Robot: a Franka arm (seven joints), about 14 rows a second.
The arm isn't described. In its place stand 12 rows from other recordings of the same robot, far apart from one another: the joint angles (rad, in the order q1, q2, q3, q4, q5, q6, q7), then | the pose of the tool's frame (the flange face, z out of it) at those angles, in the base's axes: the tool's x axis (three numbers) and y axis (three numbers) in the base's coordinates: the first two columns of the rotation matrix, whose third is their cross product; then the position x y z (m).
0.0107, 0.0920, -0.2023, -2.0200, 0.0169, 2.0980, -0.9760 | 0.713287, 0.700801, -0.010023, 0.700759, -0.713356, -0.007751, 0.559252, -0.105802, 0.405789
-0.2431, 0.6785, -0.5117, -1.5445, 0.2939, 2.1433, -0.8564 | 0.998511, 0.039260, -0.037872, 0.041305, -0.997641, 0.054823, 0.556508, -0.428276, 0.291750
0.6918, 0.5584, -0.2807, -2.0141, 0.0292, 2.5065, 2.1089 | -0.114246, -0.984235, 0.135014, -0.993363, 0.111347, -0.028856, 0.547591, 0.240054, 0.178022
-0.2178, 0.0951, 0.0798, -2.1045, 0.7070, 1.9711, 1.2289 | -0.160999, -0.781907, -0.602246, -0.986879, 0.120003, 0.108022, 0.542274, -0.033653, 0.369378
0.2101, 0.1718, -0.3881, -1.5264, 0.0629, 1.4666, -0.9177 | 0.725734, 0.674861, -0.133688, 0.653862, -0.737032, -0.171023, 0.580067, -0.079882, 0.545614
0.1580, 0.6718, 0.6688, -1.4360, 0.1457, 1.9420, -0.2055 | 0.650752, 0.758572, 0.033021, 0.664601, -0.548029, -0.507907, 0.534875, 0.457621, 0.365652
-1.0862, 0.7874, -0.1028, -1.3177, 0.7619, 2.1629, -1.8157 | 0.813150, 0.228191, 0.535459, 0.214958, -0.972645, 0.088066, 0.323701, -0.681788, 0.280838
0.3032, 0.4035, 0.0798, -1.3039, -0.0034, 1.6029, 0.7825 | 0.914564, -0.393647, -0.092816, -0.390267, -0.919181, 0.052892, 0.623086, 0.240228, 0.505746
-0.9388, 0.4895, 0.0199, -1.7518, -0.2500, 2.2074, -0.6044 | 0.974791, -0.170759, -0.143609, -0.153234, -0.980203, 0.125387, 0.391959, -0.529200, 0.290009
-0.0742, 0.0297, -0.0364, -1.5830, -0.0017, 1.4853, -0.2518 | 0.982199, 0.141342, -0.123722, 0.138802, -0.989897, -0.028959, 0.549287, -0.060901, 0.595449
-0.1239, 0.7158, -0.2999, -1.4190, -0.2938, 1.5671, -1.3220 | 0.351802, 0.763916, -0.540988, 0.702229, -0.597524, -0.387092, 0.603201, -0.269300, 0.270291
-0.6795, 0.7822, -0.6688, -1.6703, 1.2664, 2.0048, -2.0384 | 0.816169, 0.054322, 0.575254, 0.102845, -0.993331, -0.052114, 0.254364, -0.622126, 0.212622
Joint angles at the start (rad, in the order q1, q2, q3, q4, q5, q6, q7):
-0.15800, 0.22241, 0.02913, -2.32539, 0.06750, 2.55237, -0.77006
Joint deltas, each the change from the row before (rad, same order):
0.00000, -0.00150, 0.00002, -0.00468, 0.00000, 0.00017, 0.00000
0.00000, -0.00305, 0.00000, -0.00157, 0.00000, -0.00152, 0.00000
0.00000, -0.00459, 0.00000, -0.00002, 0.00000, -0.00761, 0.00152
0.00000, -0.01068, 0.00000, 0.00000, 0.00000, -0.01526, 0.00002
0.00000, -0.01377, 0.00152, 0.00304, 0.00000, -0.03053, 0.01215
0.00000, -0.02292, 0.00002, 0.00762, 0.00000, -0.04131, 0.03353
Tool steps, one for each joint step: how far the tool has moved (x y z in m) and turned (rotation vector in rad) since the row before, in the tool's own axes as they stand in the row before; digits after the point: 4 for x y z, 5 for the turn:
-0.0012, -0.0010, 0.0009, 0.00193, -0.00231, 0.00009
-0.0003, -0.0004, -0.0009, 0.00003, -0.00003, -0.00008
-0.0002, -0.0004, -0.0017, 0.00221, -0.00210, 0.00132
-0.0003, -0.0007, -0.0042, 0.00340, -0.00310, -0.00045
0.0000, -0.0017, -0.0056, 0.01011, -0.00945, 0.00991
0.0004, -0.0008, -0.0112, 0.00798, -0.00737, 0.03213

